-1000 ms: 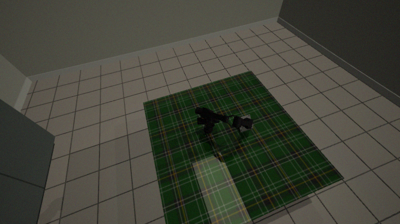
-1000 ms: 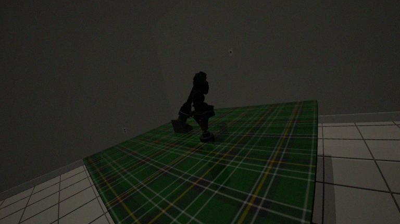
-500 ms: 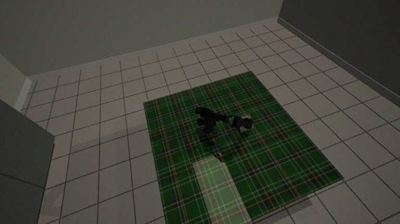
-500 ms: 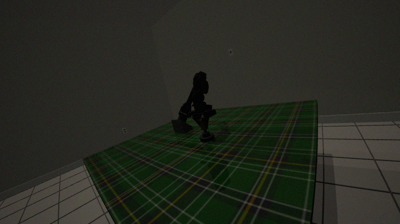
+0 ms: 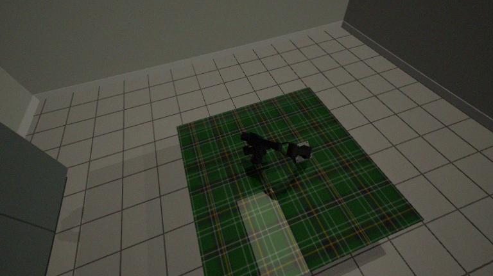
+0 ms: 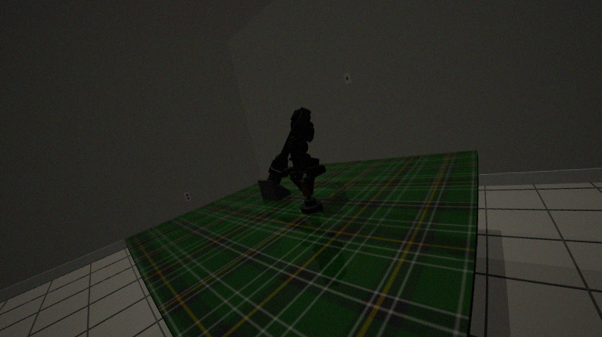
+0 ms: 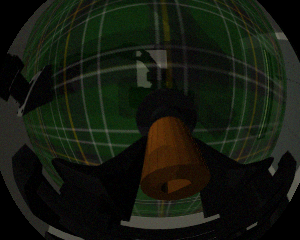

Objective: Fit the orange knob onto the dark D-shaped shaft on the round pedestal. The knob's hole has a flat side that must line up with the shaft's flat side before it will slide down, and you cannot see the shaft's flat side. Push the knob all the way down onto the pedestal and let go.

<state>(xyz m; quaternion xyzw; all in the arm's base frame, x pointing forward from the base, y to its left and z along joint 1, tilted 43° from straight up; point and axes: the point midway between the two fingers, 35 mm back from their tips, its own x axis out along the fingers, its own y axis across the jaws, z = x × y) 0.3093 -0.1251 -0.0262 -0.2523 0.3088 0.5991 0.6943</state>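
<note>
The orange knob is 2 cm above my gripper tip. From my gripper tip the other things lie so: D-shaped shaft (4 cm below).
</note>
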